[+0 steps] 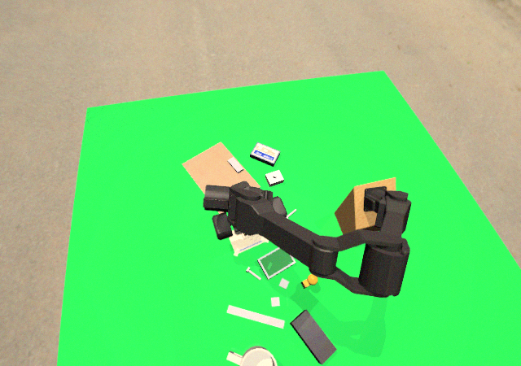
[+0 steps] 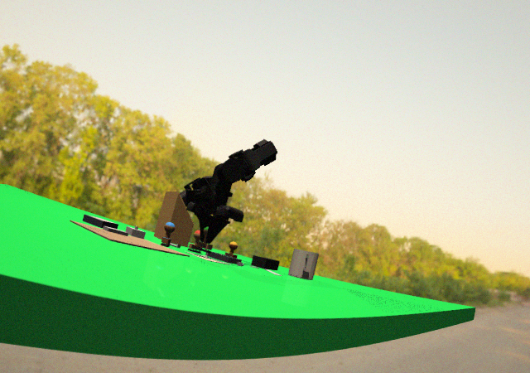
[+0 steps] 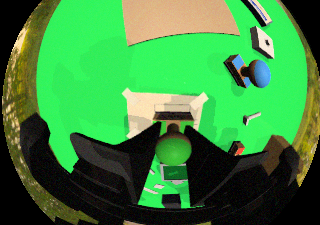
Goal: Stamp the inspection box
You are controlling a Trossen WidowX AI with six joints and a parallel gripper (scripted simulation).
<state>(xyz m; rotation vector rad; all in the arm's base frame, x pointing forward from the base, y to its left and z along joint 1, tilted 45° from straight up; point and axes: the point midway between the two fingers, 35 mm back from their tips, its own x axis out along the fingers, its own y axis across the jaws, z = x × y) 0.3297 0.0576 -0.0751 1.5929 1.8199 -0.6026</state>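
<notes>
My gripper tip is 40 mm above the card, 10 mm to the right of it and 10 mm short of it. The rest, counted from my gripper tip: blue-knobbed stamp: 80 mm to the right, 60 mm behind, 20 mm below; then green-knobbed stamp: right at my gripper tip; then ink pad: 100 mm to the left, 60 mm behind, 40 mm below.
</notes>
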